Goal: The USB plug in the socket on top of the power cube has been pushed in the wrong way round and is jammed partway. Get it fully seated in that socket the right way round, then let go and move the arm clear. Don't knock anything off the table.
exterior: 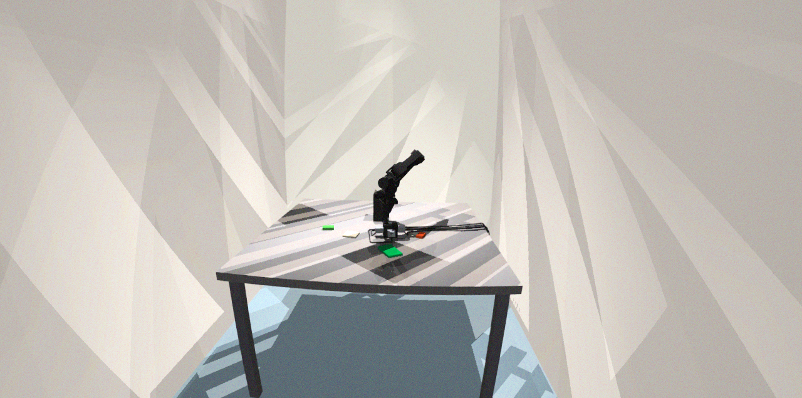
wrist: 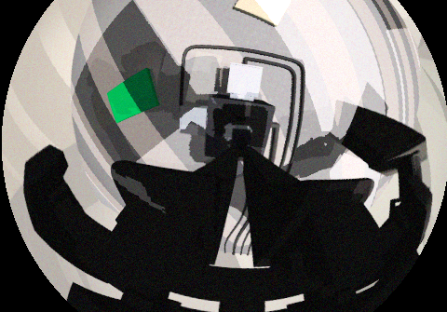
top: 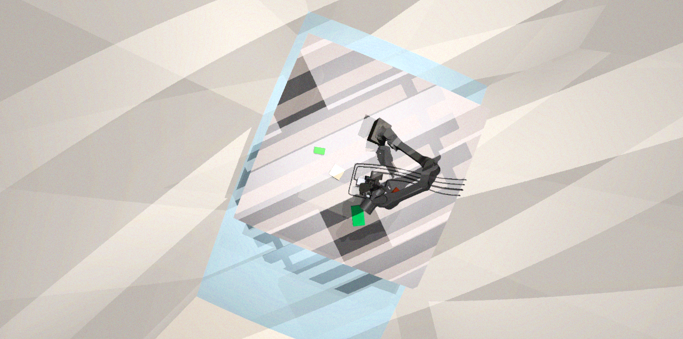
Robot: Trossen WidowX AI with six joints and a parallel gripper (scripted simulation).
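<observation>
Right now the black USB plug is 2 cm below my gripper tip. From my gripper tip the other things lie so: orange block 18 cm to the left, 13 cm below, 1 cm ahead; large green tile 22 cm ahead, 13 cm below, 1 cm to the left; cream tile 21 cm to the right, 13 cm below, 1 cm ahead.
</observation>
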